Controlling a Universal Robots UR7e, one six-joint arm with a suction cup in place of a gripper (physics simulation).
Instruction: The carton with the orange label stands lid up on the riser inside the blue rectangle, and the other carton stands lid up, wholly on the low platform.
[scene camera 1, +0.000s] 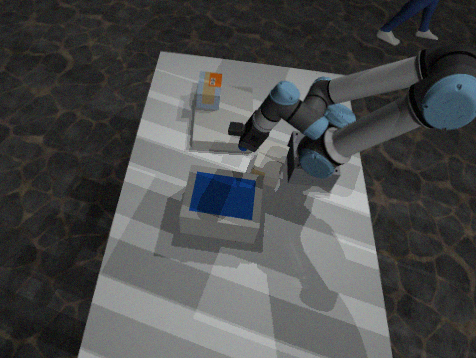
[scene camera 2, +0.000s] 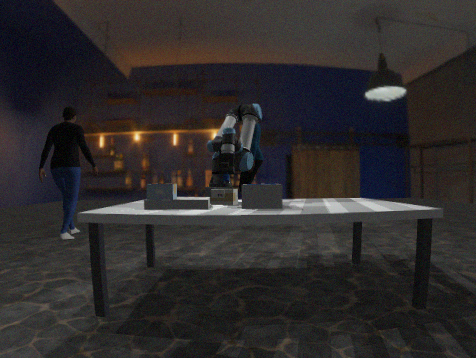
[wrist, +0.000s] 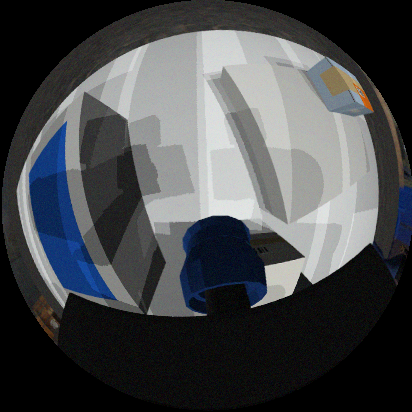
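Note:
The carton with the orange label (scene camera 1: 209, 90) (scene camera 2: 161, 191) (wrist: 340, 88) stands at the far end of the low platform (scene camera 1: 215, 131) (scene camera 2: 180, 203) (wrist: 276, 95). The other carton (scene camera 1: 266, 170) (scene camera 2: 224, 196) (wrist: 282, 274), pale with a barcode, rests on the table between the riser and the robot base. The riser (scene camera 1: 219, 231) (scene camera 2: 262, 196) carries the blue rectangle (scene camera 1: 224, 195) (wrist: 49, 199), which is bare. My suction cup (scene camera 1: 242, 148) (wrist: 221, 261) hangs tilted beside the pale carton, near the platform's edge. Its tip is off the carton and it carries nothing.
The robot base (scene camera 1: 315, 160) stands right behind the pale carton. The grey table (scene camera 1: 236, 302) (scene camera 2: 343, 209) stretches long toward the near end. A person (scene camera 2: 70, 167) stands off to the side of the table.

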